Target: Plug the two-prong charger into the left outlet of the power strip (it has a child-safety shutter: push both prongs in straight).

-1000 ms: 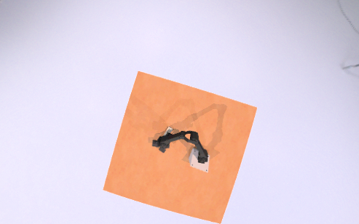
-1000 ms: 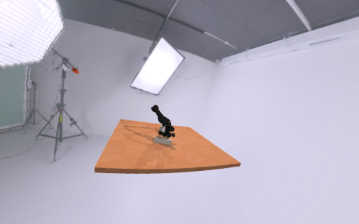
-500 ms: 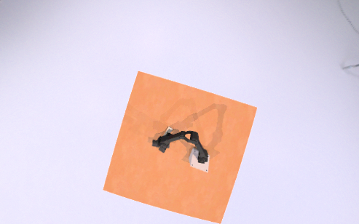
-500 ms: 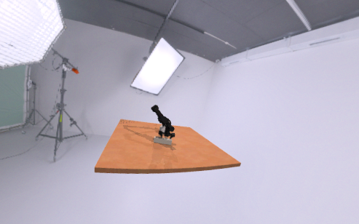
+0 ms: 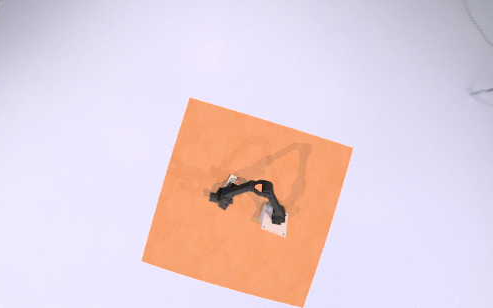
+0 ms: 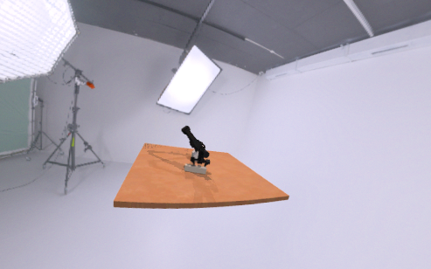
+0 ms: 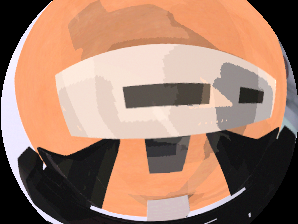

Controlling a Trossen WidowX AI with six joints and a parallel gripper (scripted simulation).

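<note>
Right now the grey charger is 10 mm ahead of my gripper tip and 10 mm above it.
</note>
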